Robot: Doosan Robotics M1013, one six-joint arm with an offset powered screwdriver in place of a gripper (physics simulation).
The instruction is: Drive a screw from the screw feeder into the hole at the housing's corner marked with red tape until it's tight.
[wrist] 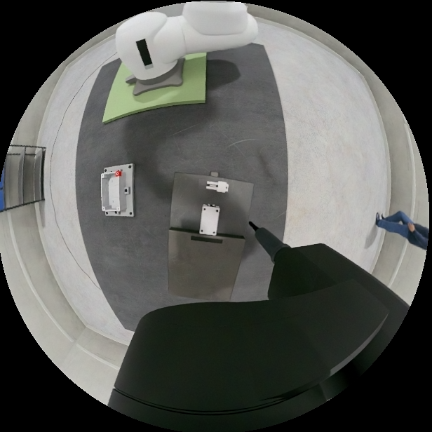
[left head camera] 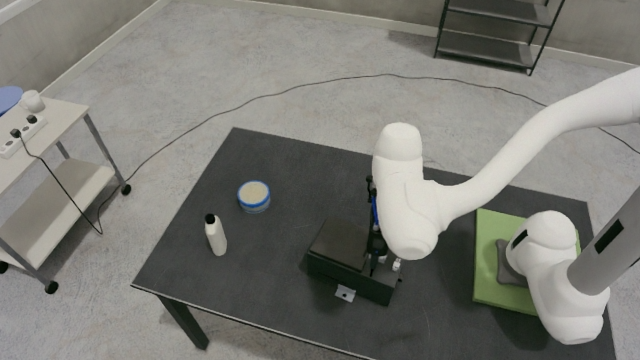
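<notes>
The screw feeder is a dark box with a raised section and a lower deck carrying a white block and a small white fitting. My screwdriver points down; its tip overlaps the lower deck in the head view and shows beside the feeder's edge in the wrist view. Whether a screw sits on the tip is too small to tell. The light grey housing is an open box on a flanged plate, left of the feeder in the wrist view. Red tape marks one corner. The arm hides the housing in the head view.
A white bottle and a round blue-rimmed tub stand on the dark table. The arm's base stands on a green board. A metal bracket is at the feeder's side. A person shows beyond the table.
</notes>
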